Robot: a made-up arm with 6 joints.
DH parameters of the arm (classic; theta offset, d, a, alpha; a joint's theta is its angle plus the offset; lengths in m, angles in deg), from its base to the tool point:
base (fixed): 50.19 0 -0.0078 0
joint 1: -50.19 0.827 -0.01 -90
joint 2: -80.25 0 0.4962 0
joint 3: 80.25 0.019 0.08 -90
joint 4: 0 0.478 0.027 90
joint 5: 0 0 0.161 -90
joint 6: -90 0.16 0.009 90
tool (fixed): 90 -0.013 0 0
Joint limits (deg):
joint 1: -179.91..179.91
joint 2: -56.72..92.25
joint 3: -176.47..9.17
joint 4: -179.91..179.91
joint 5: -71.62..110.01
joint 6: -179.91..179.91
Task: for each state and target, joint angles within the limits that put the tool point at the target. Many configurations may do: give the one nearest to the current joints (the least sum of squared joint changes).
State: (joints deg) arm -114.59 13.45 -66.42 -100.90 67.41 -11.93
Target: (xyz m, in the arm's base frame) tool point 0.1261 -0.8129 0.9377
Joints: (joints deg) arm -80.77 14.37 -69.86 -100.68 57.92 -11.47
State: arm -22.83 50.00 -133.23 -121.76 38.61 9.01
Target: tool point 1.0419 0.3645 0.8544
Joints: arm 14.16 53.03 -124.80 -121.05 29.12 9.18
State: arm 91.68 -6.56 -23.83 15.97 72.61 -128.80
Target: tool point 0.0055 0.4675 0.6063
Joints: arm 84.51 21.26 -37.15 15.92 60.84 -128.44
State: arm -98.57 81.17 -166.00 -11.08 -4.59 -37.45
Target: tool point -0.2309 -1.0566 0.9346
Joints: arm -106.39 92.25 -171.29 -10.72 -26.97 -37.45
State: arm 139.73 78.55 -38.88 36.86 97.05 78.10
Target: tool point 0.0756 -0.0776 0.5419
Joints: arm 157.81 84.26 -23.49 10.83 95.42 80.03
